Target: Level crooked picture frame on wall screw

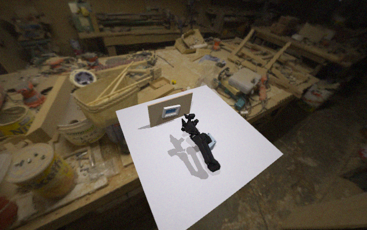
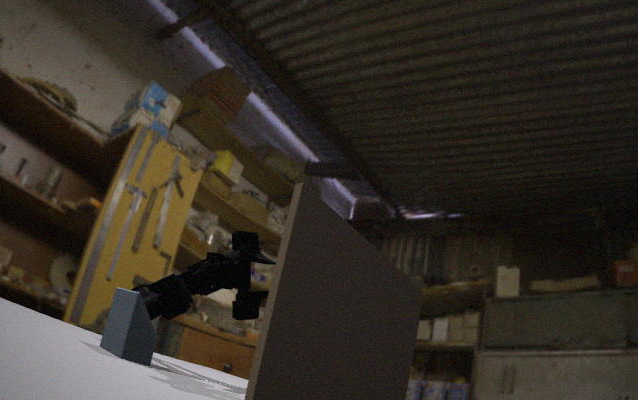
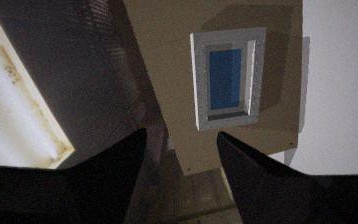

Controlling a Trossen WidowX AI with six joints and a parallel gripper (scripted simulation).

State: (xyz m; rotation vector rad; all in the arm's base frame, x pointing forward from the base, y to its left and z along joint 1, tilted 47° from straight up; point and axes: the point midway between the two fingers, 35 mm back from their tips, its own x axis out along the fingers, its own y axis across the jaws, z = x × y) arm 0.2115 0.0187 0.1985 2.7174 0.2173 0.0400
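Now: the picture frame 19 cm ahead of my gripper tip, 9 cm below it and 4 cm to the left of it. From my gripper tip the other things lie so: board (20 cm ahead, 10 cm below, 3 cm to the left).
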